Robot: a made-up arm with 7 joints. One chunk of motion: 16 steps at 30 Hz.
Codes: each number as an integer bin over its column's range. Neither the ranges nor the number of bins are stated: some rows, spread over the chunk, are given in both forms.
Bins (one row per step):
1: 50 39 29 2 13 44 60
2: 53 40 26 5 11 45 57
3: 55 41 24 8 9 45 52
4: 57 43 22 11 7 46 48
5: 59 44 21 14 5 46 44
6: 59 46 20 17 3 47 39
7: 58 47 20 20 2 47 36
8: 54 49 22 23 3 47 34
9: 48 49 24 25 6 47 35
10: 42 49 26 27 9 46 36
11: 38 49 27 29 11 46 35
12: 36 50 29 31 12 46 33
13: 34 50 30 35 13 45 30
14: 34 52 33 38 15 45 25
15: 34 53 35 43 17 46 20
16: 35 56 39 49 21 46 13
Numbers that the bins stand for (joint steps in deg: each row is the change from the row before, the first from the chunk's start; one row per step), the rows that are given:
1: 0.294 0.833 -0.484 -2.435 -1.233 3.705 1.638
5: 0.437 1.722 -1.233 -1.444 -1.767 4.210 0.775
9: 0.262 2.611 -0.952 -0.537 -1.700 4.462 0.289
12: 0.071 2.789 -0.484 -0.041 -1.300 4.210 0.181
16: 0.056 3.856 0.452 1.444 -0.700 4.210 -0.898
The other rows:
2: 0.341 1.011 -0.765 -2.187 -1.367 3.957 1.476
3: 0.373 1.189 -0.952 -1.940 -1.500 3.957 1.206
4: 0.405 1.544 -1.140 -1.692 -1.633 4.210 0.990
6: 0.437 2.078 -1.327 -1.197 -1.900 4.462 0.505
7: 0.421 2.256 -1.327 -0.949 -1.967 4.462 0.343
8: 0.357 2.611 -1.140 -0.702 -1.900 4.462 0.235
10: 0.167 2.611 -0.765 -0.371 -1.500 4.210 0.343
11: 0.103 2.611 -0.671 -0.206 -1.367 4.210 0.289
13: 0.040 2.789 -0.390 0.289 -1.233 3.957 0.019
14: 0.040 3.144 -0.110 0.537 -1.100 3.957 -0.251
15: 0.040 3.322 0.078 0.949 -0.967 4.210 -0.521

